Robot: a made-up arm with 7 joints.
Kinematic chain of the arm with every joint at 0, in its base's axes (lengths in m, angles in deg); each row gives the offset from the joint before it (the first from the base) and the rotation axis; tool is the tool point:
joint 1: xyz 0 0 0.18 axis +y
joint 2: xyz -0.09 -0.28 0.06 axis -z
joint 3: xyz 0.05 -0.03 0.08 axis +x
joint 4: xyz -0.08 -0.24 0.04 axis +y
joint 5: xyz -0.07 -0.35 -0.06 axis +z
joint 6: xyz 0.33 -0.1 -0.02 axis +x
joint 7: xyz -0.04 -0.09 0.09 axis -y
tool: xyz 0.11 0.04 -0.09
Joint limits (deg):
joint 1: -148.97..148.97
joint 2: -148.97..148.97
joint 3: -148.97..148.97
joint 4: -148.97..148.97
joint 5: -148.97..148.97
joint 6: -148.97..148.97
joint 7: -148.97..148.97
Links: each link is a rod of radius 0.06 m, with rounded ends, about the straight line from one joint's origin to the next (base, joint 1, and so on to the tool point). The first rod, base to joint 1, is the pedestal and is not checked.
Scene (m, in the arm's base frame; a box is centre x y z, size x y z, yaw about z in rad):
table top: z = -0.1
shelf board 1: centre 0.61 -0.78 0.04 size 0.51 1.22 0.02 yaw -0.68
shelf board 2: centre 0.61 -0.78 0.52 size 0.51 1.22 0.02 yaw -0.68
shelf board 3: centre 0.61 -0.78 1 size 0.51 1.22 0.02 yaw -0.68
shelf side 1: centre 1 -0.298 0.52 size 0.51 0.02 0.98 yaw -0.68
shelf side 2: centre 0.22 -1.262 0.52 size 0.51 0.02 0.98 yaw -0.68
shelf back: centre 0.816 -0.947 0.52 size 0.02 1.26 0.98 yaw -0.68
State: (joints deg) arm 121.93 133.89 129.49 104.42 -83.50 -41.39 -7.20
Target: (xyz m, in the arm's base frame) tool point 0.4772 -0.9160 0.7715
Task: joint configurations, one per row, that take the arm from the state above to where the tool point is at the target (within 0.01 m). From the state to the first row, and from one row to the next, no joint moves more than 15 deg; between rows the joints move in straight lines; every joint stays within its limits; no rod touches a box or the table.
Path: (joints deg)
1: 127.34 119.61 120.49 109.55 -96.59 -41.90 -14.59
2: 132.75 105.34 111.49 114.67 -109.69 -42.42 -21.97
3: 138.15 91.06 102.49 119.80 -122.78 -42.93 -29.36
4: 143.56 76.79 93.49 124.92 -135.88 -43.44 -36.74
5: 148.97 62.51 84.49 130.05 -148.97 -43.96 -44.13
6: 148.97 59.68 73.07 128.29 -139.53 -42.69 -31.51
7: 148.97 56.85 61.65 126.54 -130.09 -41.42 -18.90
8: 148.97 54.02 50.23 124.78 -120.64 -40.15 -6.28

